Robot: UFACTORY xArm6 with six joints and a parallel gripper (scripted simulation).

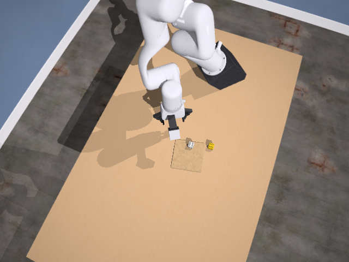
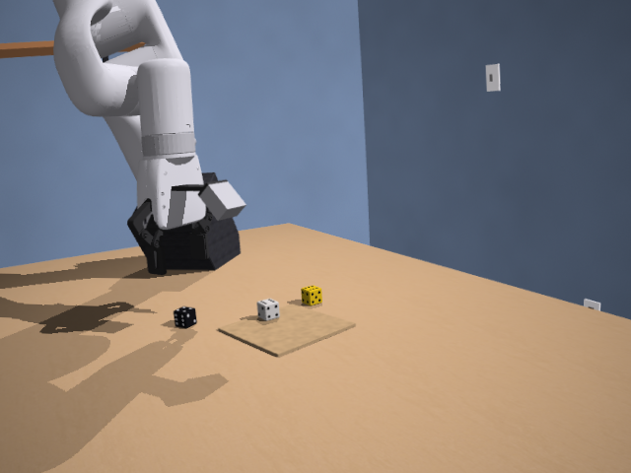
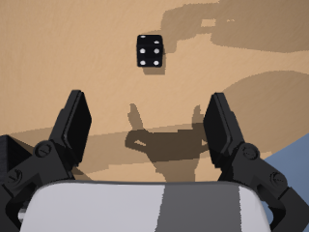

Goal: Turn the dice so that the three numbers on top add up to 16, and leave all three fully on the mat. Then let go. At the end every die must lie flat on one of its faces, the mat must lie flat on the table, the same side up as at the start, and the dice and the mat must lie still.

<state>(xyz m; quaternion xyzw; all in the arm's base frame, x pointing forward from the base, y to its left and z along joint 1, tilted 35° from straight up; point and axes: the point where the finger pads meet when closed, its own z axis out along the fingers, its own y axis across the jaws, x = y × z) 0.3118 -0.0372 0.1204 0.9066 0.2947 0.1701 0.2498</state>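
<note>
My gripper is now 9 cm above the black die. The rest, counted from my hand: tan mat 10 cm ahead, 11 cm to the left, 10 cm below; then yellow die 3 cm ahead, 20 cm to the left, 9 cm below; then white die 6 cm ahead, 11 cm to the left, 8 cm below.
</note>
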